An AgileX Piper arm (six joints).
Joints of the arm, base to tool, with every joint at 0 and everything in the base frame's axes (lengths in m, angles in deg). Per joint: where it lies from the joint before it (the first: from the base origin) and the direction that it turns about. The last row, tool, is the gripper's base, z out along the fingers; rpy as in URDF.
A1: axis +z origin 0 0 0.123
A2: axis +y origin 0 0 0
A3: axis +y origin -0.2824 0 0.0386
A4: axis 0.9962 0 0.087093 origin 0.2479 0 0.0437
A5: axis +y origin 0 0 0
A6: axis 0.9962 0 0.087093 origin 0.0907 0 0.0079
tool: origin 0 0 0 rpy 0 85.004 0
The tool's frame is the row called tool.
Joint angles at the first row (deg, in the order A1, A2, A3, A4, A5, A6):
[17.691 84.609 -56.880 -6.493 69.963 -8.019]
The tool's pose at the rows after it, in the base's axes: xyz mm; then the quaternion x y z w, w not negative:
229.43 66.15 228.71 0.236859 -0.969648 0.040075 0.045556
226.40 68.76 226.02 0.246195 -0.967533 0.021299 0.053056
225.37 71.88 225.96 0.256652 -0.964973 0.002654 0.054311
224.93 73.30 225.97 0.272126 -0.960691 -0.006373 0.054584
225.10 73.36 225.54 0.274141 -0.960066 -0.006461 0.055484
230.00 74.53 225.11 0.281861 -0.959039 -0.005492 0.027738
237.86 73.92 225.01 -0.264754 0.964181 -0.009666 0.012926
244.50 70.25 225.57 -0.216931 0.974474 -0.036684 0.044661
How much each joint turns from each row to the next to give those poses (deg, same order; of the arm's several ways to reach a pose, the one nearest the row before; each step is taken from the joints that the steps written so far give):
[-0.001 0.000 2.900 2.004 -0.001 0.000]
[0.001 0.000 0.637 2.284 0.002 -1.974]
[-0.001 0.000 0.002 2.205 -0.001 -2.105]
[0.001 0.001 -0.001 0.993 -0.001 -2.233]
[0.001 0.103 0.001 0.001 0.001 -0.242]
[-0.002 0.001 0.000 -0.230 -3.175 -0.813]
[0.000 0.000 0.001 -2.083 -4.594 2.968]
[0.001 0.000 -0.001 -4.099 -3.191 7.613]

